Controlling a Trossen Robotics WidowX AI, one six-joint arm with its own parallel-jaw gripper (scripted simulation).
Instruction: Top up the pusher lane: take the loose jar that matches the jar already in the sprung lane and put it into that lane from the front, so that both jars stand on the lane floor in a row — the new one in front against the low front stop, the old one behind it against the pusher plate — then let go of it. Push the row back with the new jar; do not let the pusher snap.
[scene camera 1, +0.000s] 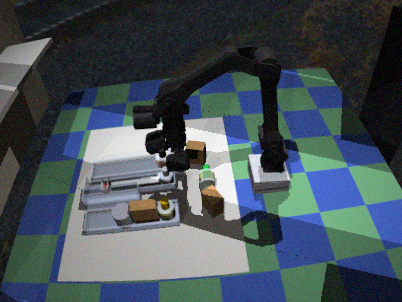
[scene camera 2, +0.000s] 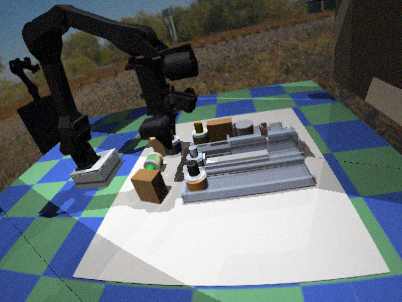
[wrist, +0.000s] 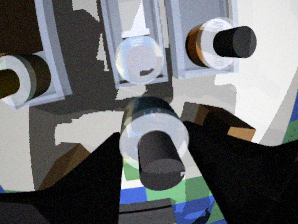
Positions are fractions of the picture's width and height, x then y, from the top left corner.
Labels:
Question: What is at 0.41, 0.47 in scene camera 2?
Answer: My gripper.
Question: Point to my gripper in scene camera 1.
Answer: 0.45, 0.54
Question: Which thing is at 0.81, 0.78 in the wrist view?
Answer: My gripper.

